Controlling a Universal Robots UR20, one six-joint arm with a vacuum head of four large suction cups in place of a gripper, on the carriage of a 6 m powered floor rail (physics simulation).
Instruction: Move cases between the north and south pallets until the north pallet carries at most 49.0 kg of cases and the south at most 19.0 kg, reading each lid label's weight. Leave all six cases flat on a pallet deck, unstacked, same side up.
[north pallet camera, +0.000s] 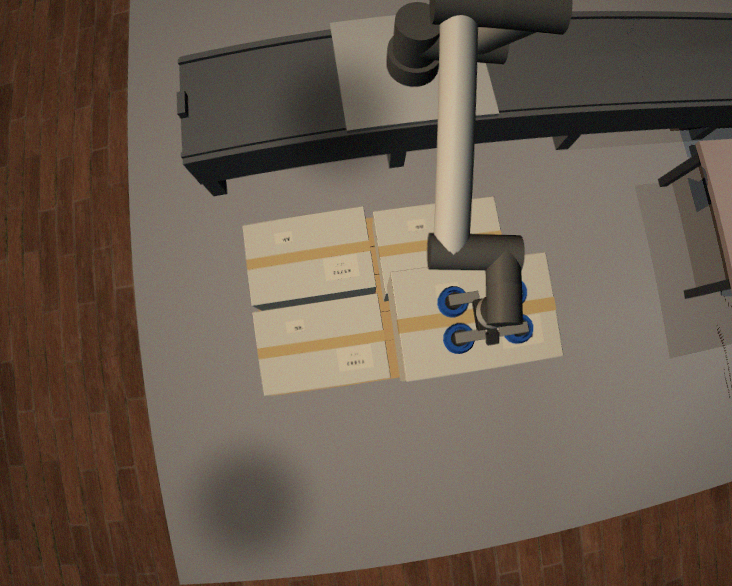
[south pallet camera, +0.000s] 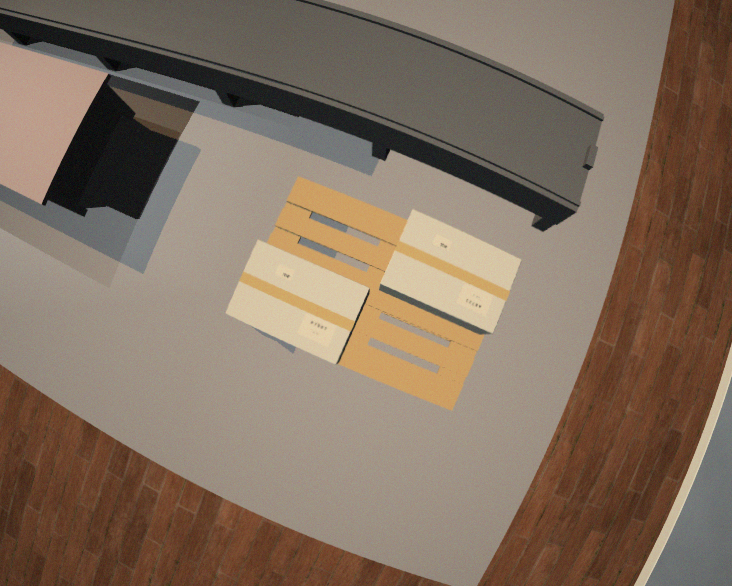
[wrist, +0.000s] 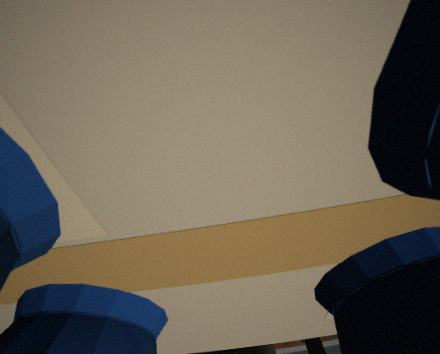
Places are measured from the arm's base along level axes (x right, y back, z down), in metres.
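Pixels of known places: hand at its tool point: (wrist: 221, 216); arm's base at its link origin: (north pallet camera: 412, 64).
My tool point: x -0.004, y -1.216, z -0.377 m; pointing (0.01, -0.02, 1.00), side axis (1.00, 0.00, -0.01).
Ahead of a thing's pixels: the offset from my tool point to its top centre.
My suction head (north pallet camera: 487, 315) (wrist: 225, 240) is shut on a cream case with a tan tape stripe @(dx +0.018, dy +0.004, dz -0.029 m) (north pallet camera: 427, 290) (wrist: 225, 125). The case is level, above the near right part of the north pallet (north pallet camera: 382, 299), and overlaps the view of the back right case @(dx +0.012, dy +0.375, dz +0.505 m) (north pallet camera: 396, 226). A back left case @(dx +0.606, dy +0.418, dz +0.541 m) (north pallet camera: 317, 229) and a front left case @(dx +0.605, dy +0.015, dz +0.534 m) (north pallet camera: 329, 318) lie flat on that pallet. On the south pallet (south pallet camera: 396, 384) one case (south pallet camera: 317, 288) lies at the left and another (south pallet camera: 479, 259) at the upper right, both flat. The printed weights are too small to read.
The dark floor rail (north pallet camera: 262, 97) (south pallet camera: 457, 79) runs behind both pallets, with the arm's pale carriage plate (north pallet camera: 366, 97) on it at the north end. A pink-topped structure (north pallet camera: 720, 183) (south pallet camera: 48, 116) stands between the pallets. The arm hides part of the back right case.
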